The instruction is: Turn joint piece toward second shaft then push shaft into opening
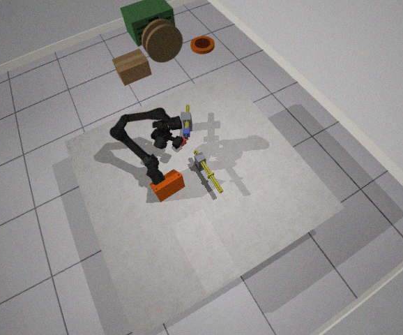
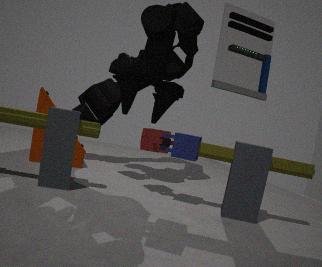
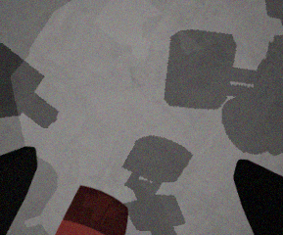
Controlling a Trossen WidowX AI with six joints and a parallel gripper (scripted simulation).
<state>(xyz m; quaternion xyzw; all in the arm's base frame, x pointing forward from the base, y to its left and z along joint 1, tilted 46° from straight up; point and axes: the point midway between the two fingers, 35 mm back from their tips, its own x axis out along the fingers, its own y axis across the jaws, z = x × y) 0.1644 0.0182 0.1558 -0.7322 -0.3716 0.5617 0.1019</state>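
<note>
Now: the red square joint piece 9 cm ahead of my gripper tip, 3 cm below it and 1 cm to the left of it.
</note>
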